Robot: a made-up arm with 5 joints.
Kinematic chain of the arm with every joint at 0, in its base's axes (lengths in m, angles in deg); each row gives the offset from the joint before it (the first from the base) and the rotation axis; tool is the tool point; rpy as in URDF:
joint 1: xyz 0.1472 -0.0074 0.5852 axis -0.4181 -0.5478 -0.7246
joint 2: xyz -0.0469 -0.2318 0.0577 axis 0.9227 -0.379 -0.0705
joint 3: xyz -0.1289 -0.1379 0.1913 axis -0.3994 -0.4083 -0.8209
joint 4: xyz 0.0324 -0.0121 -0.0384 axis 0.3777 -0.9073 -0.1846
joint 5: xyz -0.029 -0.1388 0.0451 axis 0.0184 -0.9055 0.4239
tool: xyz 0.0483 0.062 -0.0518 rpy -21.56 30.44 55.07
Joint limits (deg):
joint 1: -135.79..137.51
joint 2: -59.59..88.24
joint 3: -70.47..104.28
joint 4: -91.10..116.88
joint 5: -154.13..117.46
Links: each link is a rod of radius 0.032 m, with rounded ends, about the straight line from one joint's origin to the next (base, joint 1, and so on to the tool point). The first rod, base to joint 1, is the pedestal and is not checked.
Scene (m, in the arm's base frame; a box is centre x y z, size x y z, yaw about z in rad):
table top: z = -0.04
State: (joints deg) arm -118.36 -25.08 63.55 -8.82 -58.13
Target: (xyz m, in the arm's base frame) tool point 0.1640 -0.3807 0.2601
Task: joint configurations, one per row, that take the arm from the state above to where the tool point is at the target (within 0.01 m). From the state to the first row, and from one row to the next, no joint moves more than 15 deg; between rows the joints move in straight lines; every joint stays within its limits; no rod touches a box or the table.
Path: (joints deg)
1: -113.89 -11.69 65.12 -7.47 -60.89
2: -109.43 1.70 66.68 -6.12 -63.64
3: -104.96 15.09 68.25 -4.77 -66.40
4: -100.50 28.48 69.82 -3.42 -69.15
5: -96.03 41.86 71.38 -2.07 -71.91
6: -91.57 55.25 72.95 -0.72 -74.67
7: -87.10 68.64 74.52 0.63 -77.42

